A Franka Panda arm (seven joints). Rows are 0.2 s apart.
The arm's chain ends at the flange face. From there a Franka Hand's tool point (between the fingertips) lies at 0.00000 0.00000 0.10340 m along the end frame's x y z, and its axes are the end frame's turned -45 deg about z.
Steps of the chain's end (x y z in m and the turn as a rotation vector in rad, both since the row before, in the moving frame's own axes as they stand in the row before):
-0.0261 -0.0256 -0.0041 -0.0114 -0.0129 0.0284
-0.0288 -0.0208 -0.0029 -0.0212 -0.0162 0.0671
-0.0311 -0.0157 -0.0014 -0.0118 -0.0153 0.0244
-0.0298 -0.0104 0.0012 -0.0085 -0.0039 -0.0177
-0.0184 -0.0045 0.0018 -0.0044 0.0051 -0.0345
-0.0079 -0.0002 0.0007 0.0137 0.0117 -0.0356
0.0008 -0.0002 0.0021 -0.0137 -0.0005 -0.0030
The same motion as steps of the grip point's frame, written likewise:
-0.0021 -0.0367 -0.0041 0.0011 -0.0172 0.0284
-0.0084 -0.0348 -0.0029 -0.0035 -0.0264 0.0671
-0.0129 -0.0334 -0.0014 0.0025 -0.0192 0.0244
-0.0146 -0.0281 0.0012 -0.0033 -0.0088 -0.0177
-0.0098 -0.0155 0.0018 -0.0067 0.0005 -0.0345
-0.0036 -0.0059 0.0007 0.0014 0.0180 -0.0356
-0.0003 0.0014 0.0021 -0.0093 -0.0100 -0.0030

